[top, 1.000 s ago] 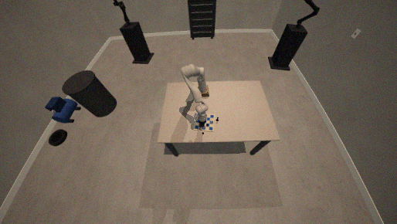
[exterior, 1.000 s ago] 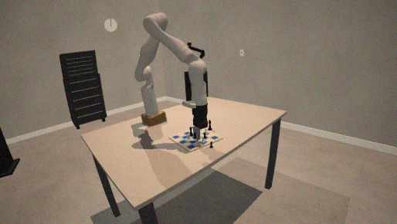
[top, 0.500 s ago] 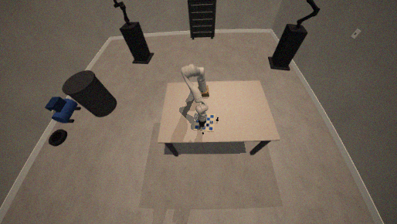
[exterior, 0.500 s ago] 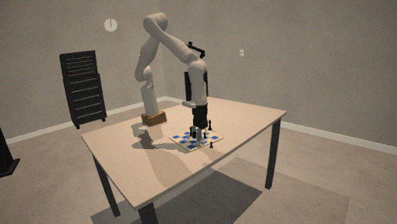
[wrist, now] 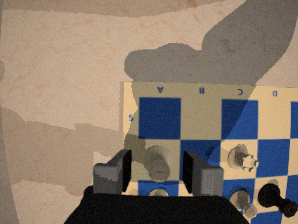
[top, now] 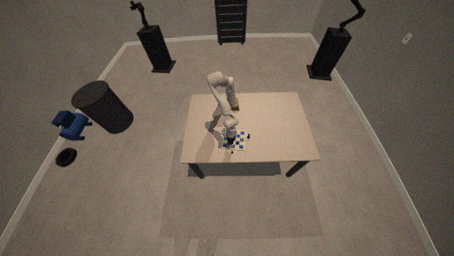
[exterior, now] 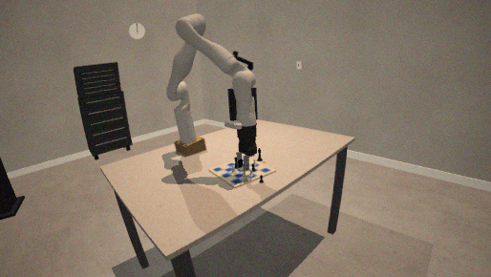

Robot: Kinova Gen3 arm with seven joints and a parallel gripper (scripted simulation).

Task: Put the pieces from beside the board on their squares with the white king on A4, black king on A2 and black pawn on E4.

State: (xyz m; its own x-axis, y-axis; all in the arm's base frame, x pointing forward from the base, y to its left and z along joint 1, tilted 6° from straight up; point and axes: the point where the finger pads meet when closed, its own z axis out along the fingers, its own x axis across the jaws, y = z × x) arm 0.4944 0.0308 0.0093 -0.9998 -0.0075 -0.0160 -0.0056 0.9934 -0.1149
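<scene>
Now: the white king 30 mm below my hand. Round my hand: blue-and-cream chessboard 80 mm behind, 70 mm below, 40 mm to the left; black king 180 mm to the left, 120 mm behind, 40 mm below.
</scene>
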